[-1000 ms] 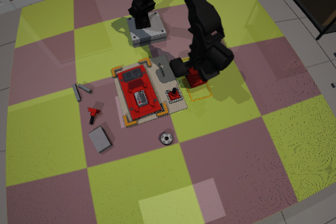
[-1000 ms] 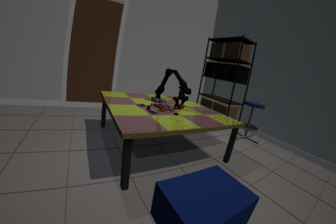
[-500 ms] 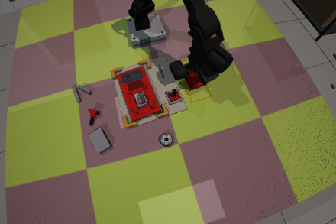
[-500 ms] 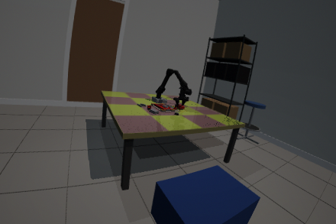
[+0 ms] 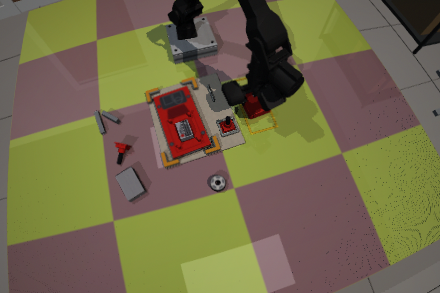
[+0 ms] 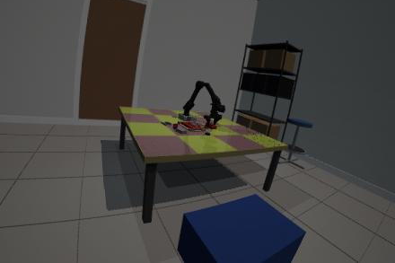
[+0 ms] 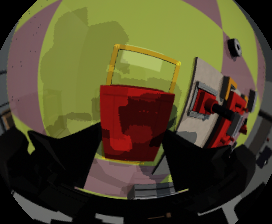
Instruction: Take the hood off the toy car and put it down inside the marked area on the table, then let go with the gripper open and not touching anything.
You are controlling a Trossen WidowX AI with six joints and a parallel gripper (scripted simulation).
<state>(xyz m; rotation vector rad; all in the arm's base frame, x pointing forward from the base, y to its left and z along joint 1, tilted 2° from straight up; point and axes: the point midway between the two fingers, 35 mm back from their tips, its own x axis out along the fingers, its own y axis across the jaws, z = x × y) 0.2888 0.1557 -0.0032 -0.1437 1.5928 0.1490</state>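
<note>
My gripper tip is now right at the hood.
</note>
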